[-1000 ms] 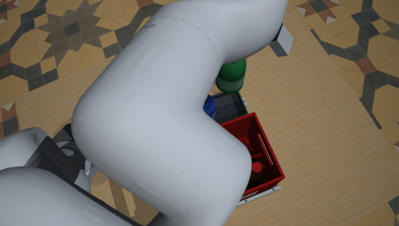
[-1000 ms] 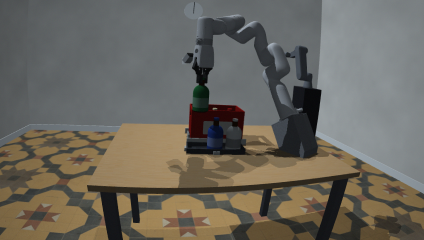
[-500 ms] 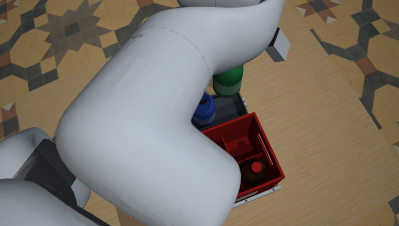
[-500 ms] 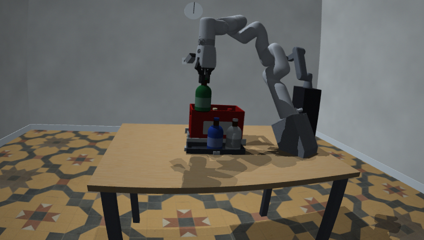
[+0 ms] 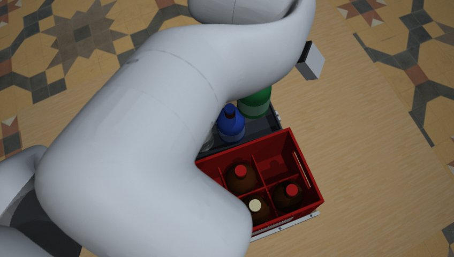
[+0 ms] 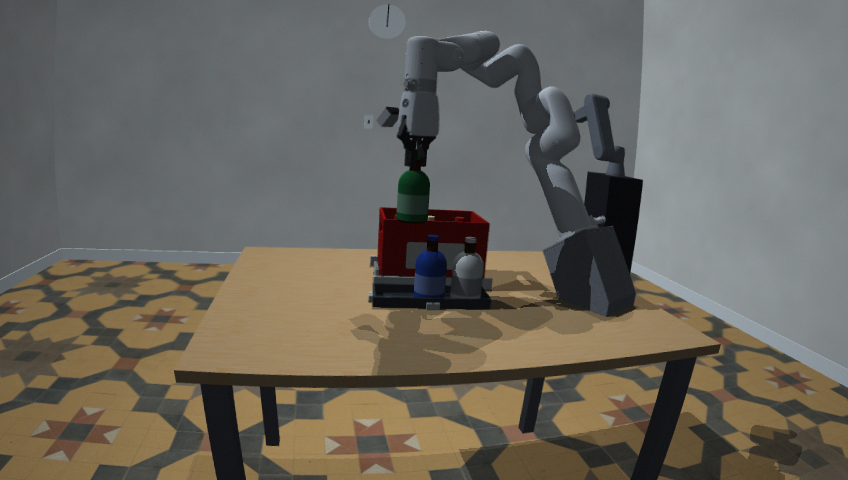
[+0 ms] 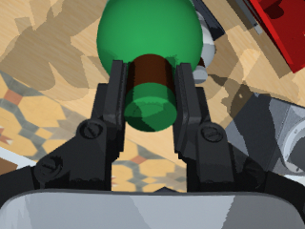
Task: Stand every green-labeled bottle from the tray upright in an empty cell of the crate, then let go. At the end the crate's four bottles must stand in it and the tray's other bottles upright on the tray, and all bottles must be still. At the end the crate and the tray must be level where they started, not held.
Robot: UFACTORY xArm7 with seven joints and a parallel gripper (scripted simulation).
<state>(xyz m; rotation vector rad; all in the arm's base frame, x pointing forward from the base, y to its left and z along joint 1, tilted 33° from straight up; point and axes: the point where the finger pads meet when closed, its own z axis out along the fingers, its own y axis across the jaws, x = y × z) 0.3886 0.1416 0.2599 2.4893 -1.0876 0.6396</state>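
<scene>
Now: hand 70 mm above the green bottle. From my hand the other things lie so: white bottle: 130 mm behind, 50 mm to the left, 250 mm below; red crate: 90 mm behind, 160 mm to the right, 250 mm below; blue bottle: 50 mm behind, 30 mm to the left, 250 mm below.
</scene>
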